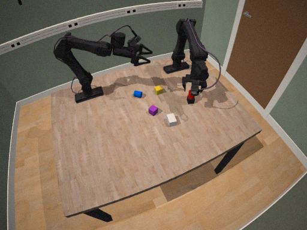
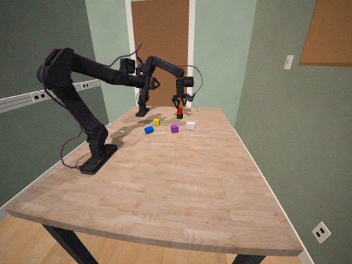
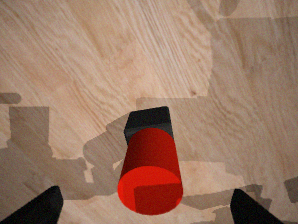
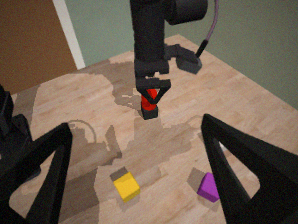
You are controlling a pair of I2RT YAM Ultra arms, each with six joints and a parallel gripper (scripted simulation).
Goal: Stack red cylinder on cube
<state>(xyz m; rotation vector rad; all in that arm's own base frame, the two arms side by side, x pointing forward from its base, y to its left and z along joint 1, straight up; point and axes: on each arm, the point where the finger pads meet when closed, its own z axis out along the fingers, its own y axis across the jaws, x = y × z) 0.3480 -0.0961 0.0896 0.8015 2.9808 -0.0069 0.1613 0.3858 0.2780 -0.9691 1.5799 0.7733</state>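
Right now the red cylinder is 10 mm behind my left hand and 40 mm below it. From my left hand the other things lie so: white cube 80 mm ahead, 180 mm to the right, 80 mm below; black cube 10 mm behind, 80 mm below; yellow cube 170 mm behind, 140 mm to the right, 80 mm below.
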